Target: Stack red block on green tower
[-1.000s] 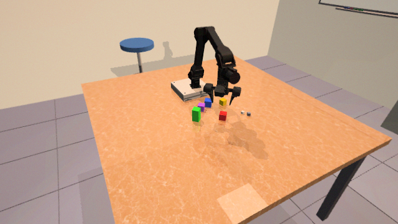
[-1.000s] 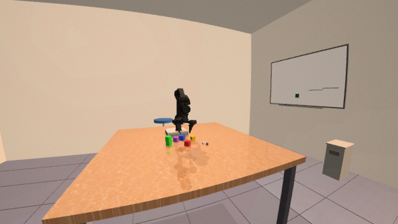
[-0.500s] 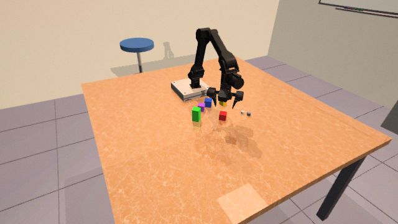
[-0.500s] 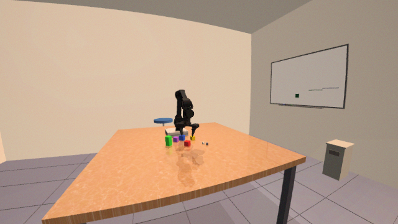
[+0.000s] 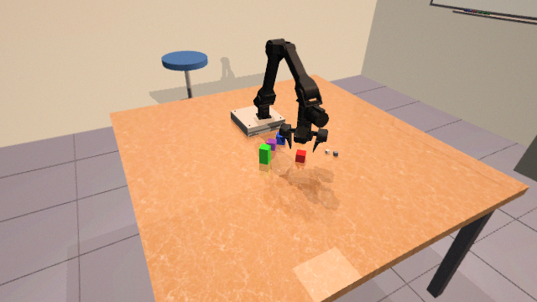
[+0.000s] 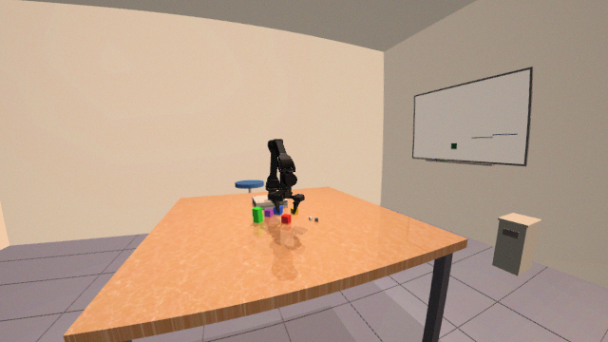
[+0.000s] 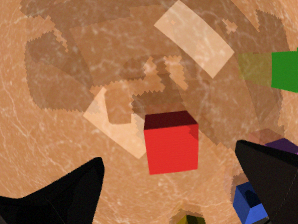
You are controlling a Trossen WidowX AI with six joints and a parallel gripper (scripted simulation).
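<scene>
The red block lies 3 cm below my gripper tip. Also, from my gripper tip: blue block 15 cm behind, 3 cm to the right, 3 cm below; purple block 12 cm behind, 9 cm to the right, 3 cm below; yellow block 14 cm behind, 6 cm to the left, 4 cm below.
</scene>
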